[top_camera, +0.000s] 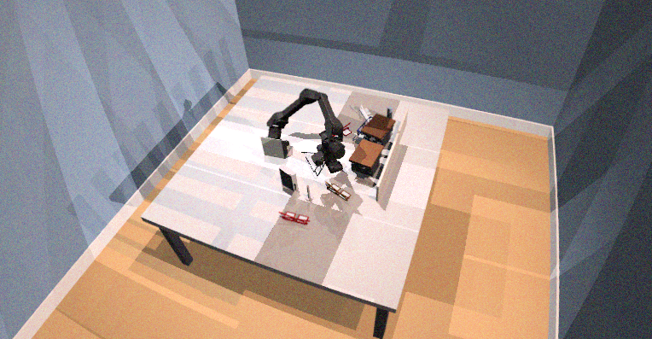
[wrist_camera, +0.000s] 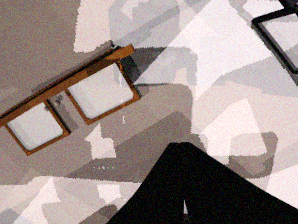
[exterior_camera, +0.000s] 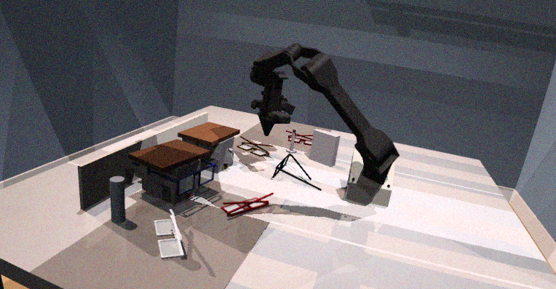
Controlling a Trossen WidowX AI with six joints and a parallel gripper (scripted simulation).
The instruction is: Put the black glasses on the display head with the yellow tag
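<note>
The grey box lies 17 cm behind my gripper tip, 11 cm to the right of it and 3 cm below it. From my gripper tip the other things lie so: low wall panel (22 cm ahead, 28 cm to the left, 3 cm below).
</note>
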